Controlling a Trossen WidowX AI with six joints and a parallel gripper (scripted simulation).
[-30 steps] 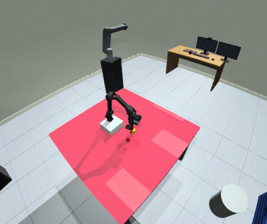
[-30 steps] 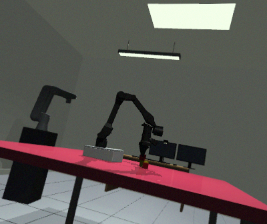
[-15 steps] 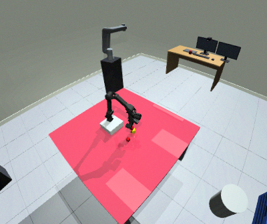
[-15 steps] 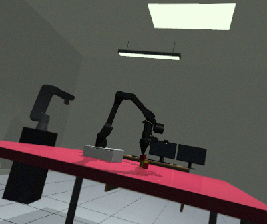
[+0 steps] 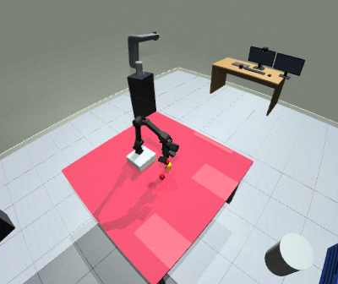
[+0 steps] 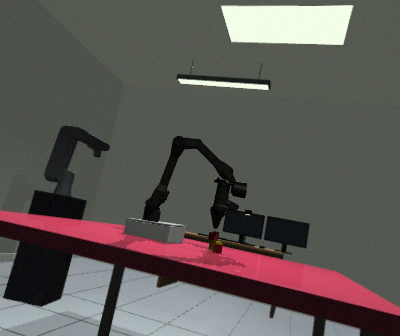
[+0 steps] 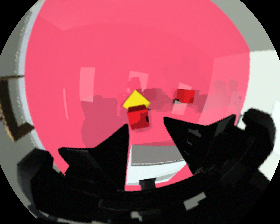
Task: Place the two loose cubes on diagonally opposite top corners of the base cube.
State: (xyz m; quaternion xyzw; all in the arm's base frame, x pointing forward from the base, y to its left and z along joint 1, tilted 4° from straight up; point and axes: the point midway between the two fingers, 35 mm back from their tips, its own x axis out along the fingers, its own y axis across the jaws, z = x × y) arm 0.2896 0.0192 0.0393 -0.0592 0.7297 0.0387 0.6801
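Right now my gripper tip is 40 mm above the red cube and 10 mm to the right of it. Also, from my gripper tip: yellow cube (70 mm below, 10 mm to the left, 10 mm ahead).
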